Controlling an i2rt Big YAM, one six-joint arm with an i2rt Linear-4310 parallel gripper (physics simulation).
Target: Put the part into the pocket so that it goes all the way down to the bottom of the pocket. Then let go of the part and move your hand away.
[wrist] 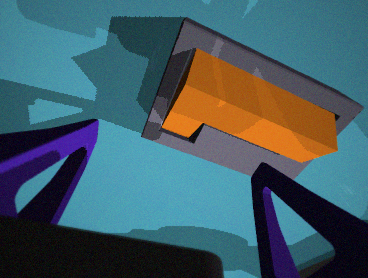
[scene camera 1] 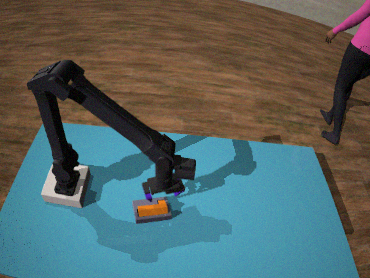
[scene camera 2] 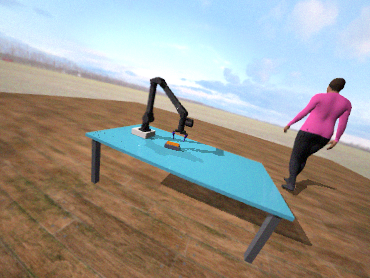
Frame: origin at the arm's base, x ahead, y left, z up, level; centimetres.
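Seen in the pictures: gripper, fingertip midpoint: [wrist: 182, 151] [scene camera 1: 162, 198] [scene camera 2: 178, 140]; arm's base, origin of the base link: [scene camera 1: 67, 182] [scene camera 2: 144, 130].
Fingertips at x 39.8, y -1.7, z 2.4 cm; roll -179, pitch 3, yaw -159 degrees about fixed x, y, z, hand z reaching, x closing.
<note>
Offsets run from my fingertips to a thing's middle. Level surfaces: height alone.
The orange L-shaped part @[dx -3.8, dy -2.4, dz -4.7 cm] [scene camera 1: 150, 209] [scene camera 2: 173, 143] [wrist: 250, 107] sits in the pocket of the grey block @[dx -3.9, dy -2.4, dz -6.2 cm] [scene camera 1: 153, 219] [scene camera 2: 171, 147] [wrist: 275, 74]. Its outline lines up with the pocket, and its upper portion stands above the rim. Dark gaps show at its left end, beside its short leg and at the right corner in the wrist view. The pocket floor is hidden, so I cannot tell how deep the part sits. My gripper [scene camera 1: 163, 195] [scene camera 2: 179, 139] [wrist: 182, 151] is open and empty, with its purple fingers spread apart, above the table beside the block and clear of the part.
The blue table @[dz -8.1 cm] [scene camera 1: 280, 215] [scene camera 2: 225, 170] carries the arm's white base [scene camera 1: 62, 197] [scene camera 2: 143, 133], to the left of the block. A person in a pink top [scene camera 1: 361, 37] [scene camera 2: 320, 116] stands on the wooden floor beyond the table at the right.
</note>
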